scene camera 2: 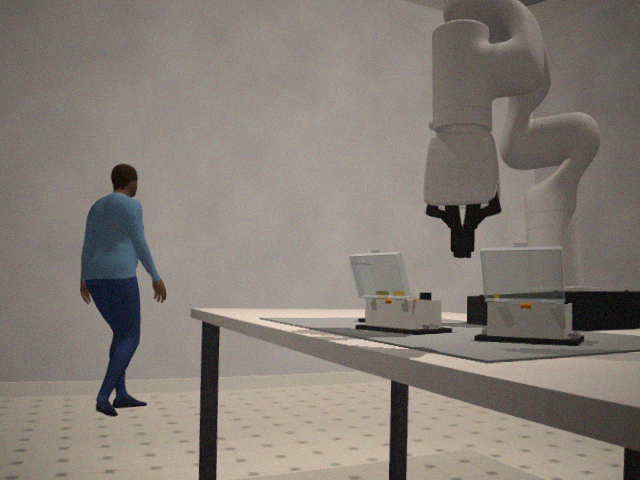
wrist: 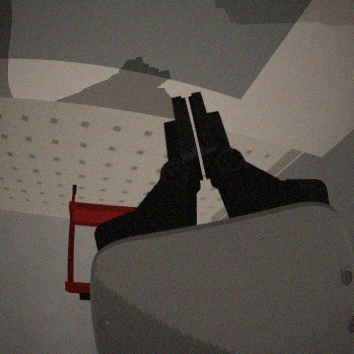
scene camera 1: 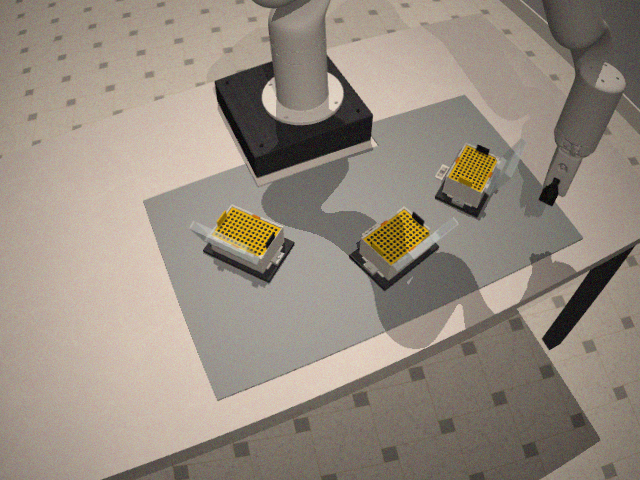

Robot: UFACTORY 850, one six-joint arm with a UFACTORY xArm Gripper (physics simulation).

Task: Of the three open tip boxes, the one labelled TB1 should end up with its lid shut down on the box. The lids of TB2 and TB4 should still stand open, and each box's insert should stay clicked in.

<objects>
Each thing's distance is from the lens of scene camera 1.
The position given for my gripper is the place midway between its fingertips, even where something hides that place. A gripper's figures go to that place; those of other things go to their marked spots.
my gripper [scene camera 1: 546, 200]: 123 cm
clear lid [scene camera 1: 452, 223]: 110 cm
clear lid [scene camera 1: 504, 170]: 131 cm
clear lid [scene camera 1: 212, 237]: 108 cm
</objects>
